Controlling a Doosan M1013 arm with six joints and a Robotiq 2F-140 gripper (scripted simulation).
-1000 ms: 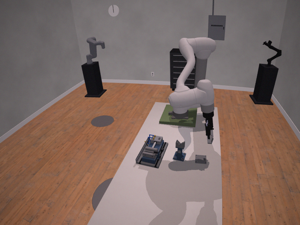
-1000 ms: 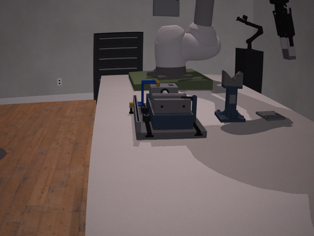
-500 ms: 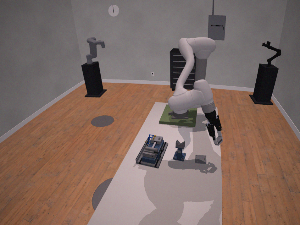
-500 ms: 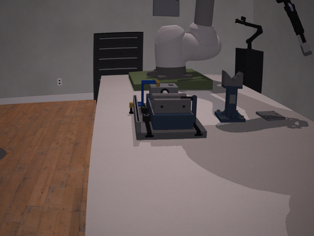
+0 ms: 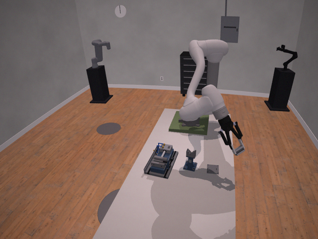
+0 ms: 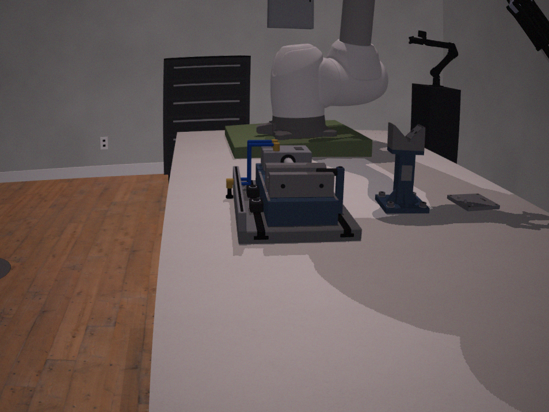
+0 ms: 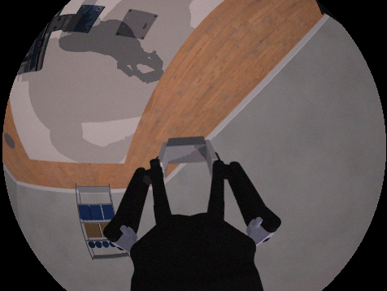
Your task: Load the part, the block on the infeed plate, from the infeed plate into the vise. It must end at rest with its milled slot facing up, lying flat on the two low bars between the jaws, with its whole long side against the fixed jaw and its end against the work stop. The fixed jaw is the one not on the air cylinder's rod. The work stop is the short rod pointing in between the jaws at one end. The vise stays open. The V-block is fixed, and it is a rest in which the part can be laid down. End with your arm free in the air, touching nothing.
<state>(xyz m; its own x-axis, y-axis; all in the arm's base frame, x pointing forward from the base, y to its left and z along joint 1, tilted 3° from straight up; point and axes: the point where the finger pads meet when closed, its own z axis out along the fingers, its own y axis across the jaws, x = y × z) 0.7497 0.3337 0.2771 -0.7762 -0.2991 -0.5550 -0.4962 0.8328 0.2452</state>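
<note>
My hand is 2 cm above the grey part, 1 cm to the right of it and 1 cm short of it. Round my hand: vise (51 cm to the right, 30 cm below, 15 cm behind).
</note>
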